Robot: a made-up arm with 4 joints.
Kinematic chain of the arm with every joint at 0, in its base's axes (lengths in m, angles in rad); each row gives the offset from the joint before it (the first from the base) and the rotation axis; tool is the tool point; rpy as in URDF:
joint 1: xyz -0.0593 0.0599 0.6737 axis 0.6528 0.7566 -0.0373
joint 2: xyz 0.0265 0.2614 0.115 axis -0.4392 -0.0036 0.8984
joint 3: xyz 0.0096 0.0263 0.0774 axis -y
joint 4: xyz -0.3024 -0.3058 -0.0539 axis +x
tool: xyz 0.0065 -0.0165 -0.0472 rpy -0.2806 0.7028 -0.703
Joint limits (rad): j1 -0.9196..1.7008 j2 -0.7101..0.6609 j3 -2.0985..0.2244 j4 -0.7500..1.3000
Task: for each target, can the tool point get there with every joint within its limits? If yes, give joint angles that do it. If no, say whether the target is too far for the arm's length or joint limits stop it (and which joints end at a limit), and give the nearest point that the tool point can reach.
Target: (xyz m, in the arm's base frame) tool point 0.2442 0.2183 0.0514
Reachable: no: joint limits stop it (at a limit: joint 1, joint 2, joint 3) | nearest point -0.2613 0.1761 0.3445 | short by 0.586 m
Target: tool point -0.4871 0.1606 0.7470
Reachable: yes | joints -0.4754 -0.4866 -0.6361 -0.5897
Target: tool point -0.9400 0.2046 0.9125
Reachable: no: too far | nearest point -0.5090 0.1850 0.8039 | short by 0.445 m
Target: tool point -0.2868 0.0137 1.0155
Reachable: yes | joints 0.3201 -0.1922 -0.6953 0.2573
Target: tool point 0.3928 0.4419 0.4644
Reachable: no: joint limits stop it (at a limit: joint 1, joint 2, joint 3, joint 4) | nearest point 0.5269 -0.0830 0.5879 | short by 0.556 m
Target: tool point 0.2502 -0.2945 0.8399
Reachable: yes | joints 1.1999 -0.0112 -1.6925 -0.3556
